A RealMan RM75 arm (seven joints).
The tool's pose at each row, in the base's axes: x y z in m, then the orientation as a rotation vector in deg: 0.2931 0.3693 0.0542 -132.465 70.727 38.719; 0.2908 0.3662 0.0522 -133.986 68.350 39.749; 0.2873 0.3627 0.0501 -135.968 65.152 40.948; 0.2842 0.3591 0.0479 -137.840 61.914 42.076; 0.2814 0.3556 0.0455 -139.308 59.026 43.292; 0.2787 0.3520 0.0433 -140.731 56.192 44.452; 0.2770 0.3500 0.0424 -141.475 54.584 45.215; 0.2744 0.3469 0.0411 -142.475 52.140 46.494; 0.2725 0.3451 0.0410 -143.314 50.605 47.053; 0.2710 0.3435 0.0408 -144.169 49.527 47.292; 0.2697 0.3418 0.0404 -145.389 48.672 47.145
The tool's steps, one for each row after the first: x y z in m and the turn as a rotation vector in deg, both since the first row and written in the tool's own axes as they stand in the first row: 0.0021 0.0038 0.0003 -1.345 -0.528 -1.649; 0.0039 0.0089 0.0007 -3.067 -1.139 -3.869; 0.0060 0.0137 0.0010 -4.727 -1.742 -6.085; 0.0083 0.0182 0.0015 -6.211 -2.454 -7.966; 0.0106 0.0226 0.0017 -7.685 -3.113 -9.794; 0.0116 0.0252 0.0016 -8.547 -3.557 -10.791; 0.0131 0.0292 0.0014 -9.846 -4.340 -12.255; 0.0134 0.0317 0.0009 -10.718 -4.588 -13.236; 0.0138 0.0338 0.0004 -11.464 -4.538 -13.974; 0.0145 0.0358 0.0000 -12.309 -4.039 -14.665
